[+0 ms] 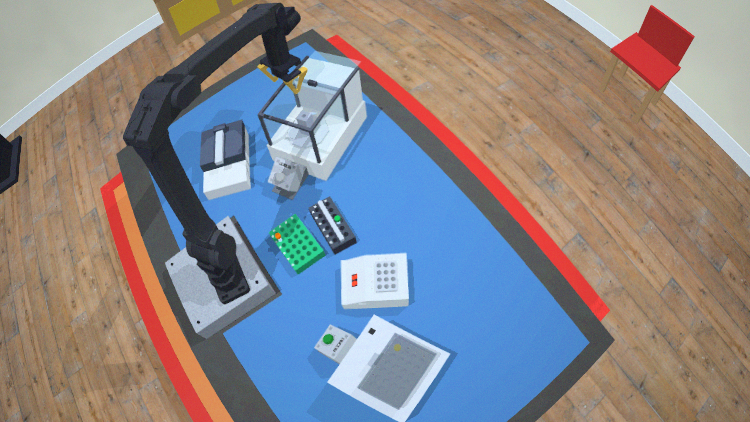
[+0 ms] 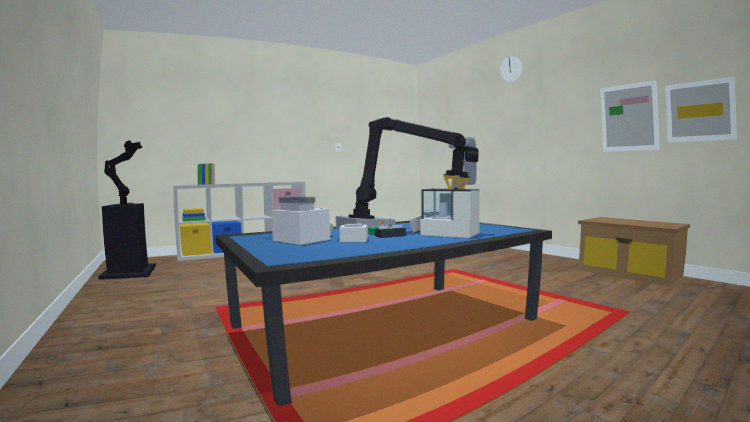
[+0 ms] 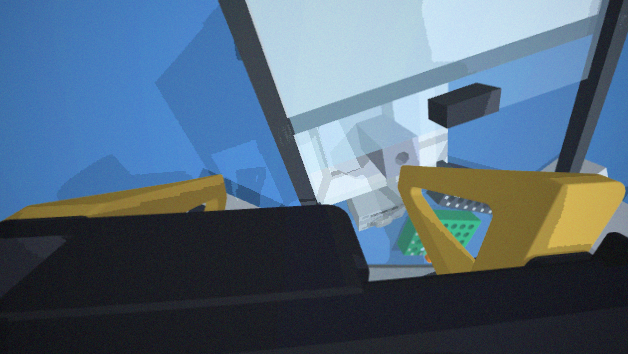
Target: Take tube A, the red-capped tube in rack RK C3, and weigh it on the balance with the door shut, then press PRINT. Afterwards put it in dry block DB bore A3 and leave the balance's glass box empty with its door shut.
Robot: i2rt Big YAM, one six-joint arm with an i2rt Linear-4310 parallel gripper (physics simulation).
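Observation:
My gripper (image 1: 287, 86) (image 2: 456, 184) (image 3: 314, 181) is open and empty, its yellow fingers low over the balance's near top edge. The balance (image 1: 343, 149) (image 2: 469, 212) has a dark-framed glass box. A black handle (image 1: 312, 82) (image 3: 462, 105) is on its top glass; whether the door is fully shut is unclear. A holder block (image 1: 306, 116) (image 3: 402, 145) inside shows an empty-looking hole. The grey panel (image 1: 287, 173) (image 3: 375, 212) stands beside the balance. The green rack (image 1: 297, 249) (image 3: 457, 227) holds an orange-capped tube (image 1: 277, 236). No red cap shows. The white dry block (image 1: 361, 296) (image 2: 353, 233) shows uncapped bores.
A dark-lidded white device (image 1: 228, 181) stands left of the balance. A black rack (image 1: 343, 244) (image 2: 390, 232) with a green-capped tube (image 1: 337, 218) is beside the green rack. A larger white device (image 1: 348, 383) (image 2: 300, 225) and a green-button box (image 1: 335, 349) stand near the dry block.

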